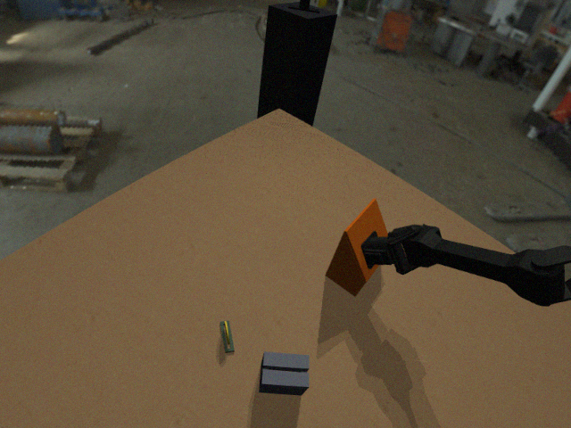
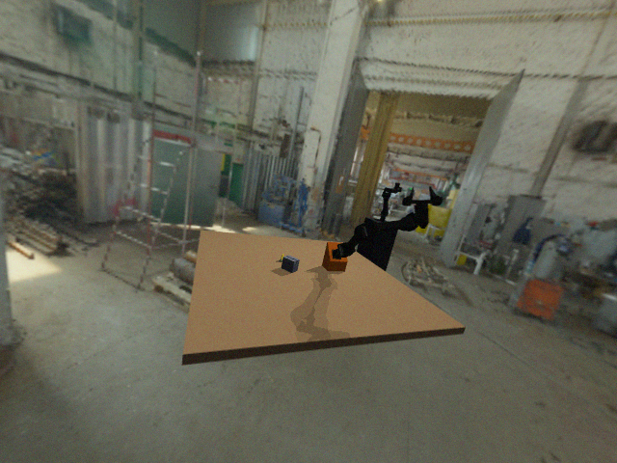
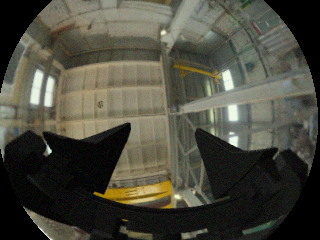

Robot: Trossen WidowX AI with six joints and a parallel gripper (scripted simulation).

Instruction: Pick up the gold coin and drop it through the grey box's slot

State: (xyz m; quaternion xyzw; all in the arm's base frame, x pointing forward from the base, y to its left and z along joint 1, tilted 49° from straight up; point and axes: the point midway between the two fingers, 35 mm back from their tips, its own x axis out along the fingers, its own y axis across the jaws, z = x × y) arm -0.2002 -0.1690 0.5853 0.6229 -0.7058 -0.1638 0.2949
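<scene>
The gold coin lies 62 cm below my gripper tip, 56 cm ahead of it and 43 cm to the right of it.
</scene>
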